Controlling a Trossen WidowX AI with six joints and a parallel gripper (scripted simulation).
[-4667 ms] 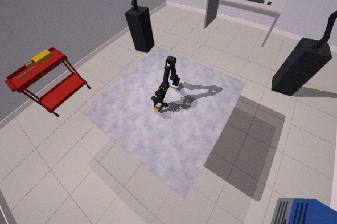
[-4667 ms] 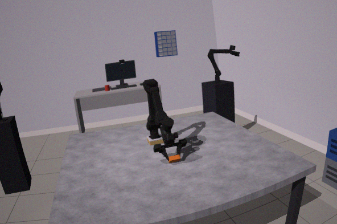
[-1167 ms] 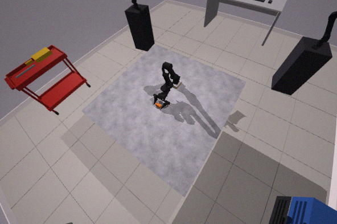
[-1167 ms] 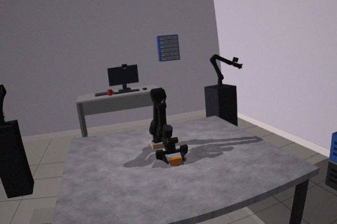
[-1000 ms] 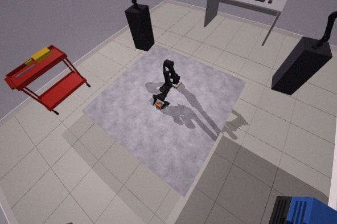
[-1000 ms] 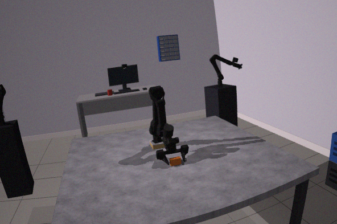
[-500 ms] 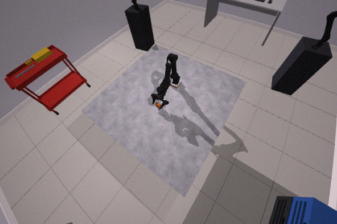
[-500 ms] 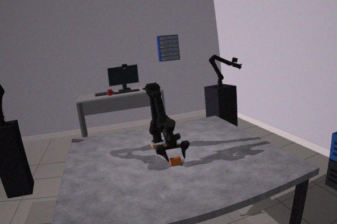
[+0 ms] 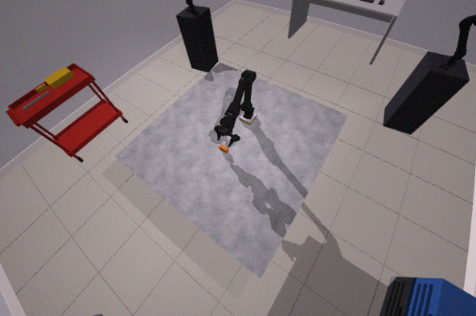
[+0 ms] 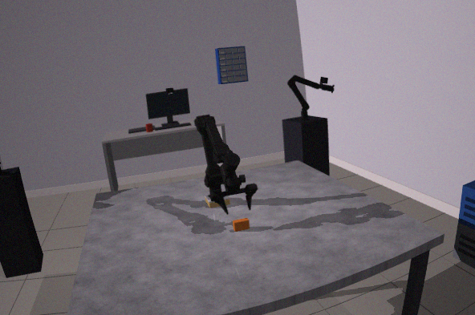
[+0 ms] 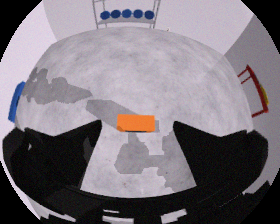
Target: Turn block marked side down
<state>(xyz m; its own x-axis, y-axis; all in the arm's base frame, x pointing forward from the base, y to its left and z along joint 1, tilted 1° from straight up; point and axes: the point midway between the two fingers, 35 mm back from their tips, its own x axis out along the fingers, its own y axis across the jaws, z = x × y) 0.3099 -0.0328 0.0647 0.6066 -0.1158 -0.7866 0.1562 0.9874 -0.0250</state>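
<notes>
Right now my gripper tip is 50 mm above the orange block.
</notes>
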